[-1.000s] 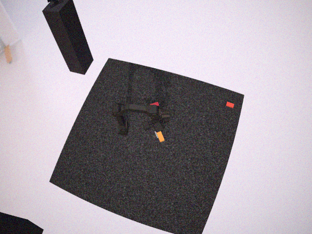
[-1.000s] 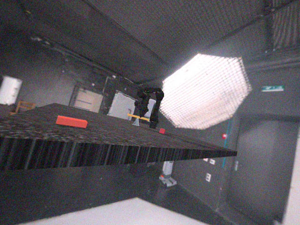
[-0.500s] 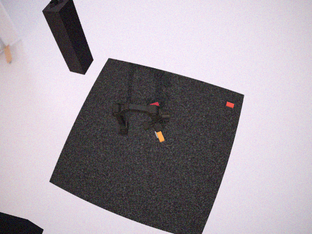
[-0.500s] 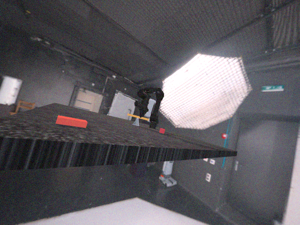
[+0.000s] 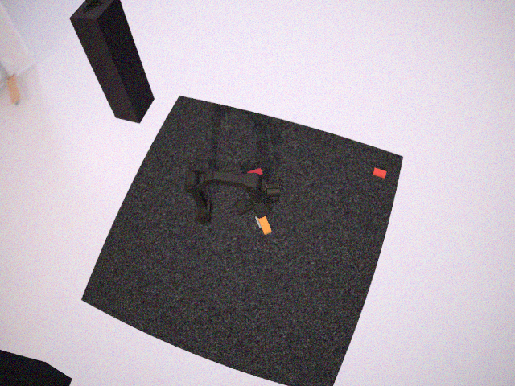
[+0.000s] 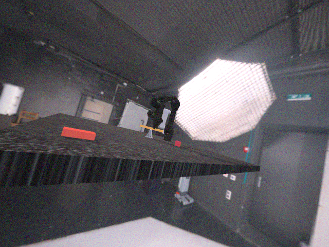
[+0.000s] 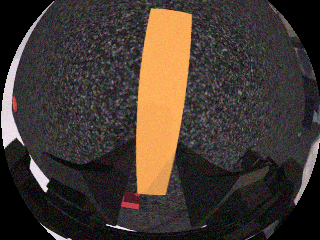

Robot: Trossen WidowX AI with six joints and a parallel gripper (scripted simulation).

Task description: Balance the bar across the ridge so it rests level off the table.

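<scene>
Right now my gripper tip is 20 mm to the left of the orange bar and 20 mm short of it. Round my gripper tip: red block: 500 mm ahead, 410 mm to the left, 70 mm below.
</scene>
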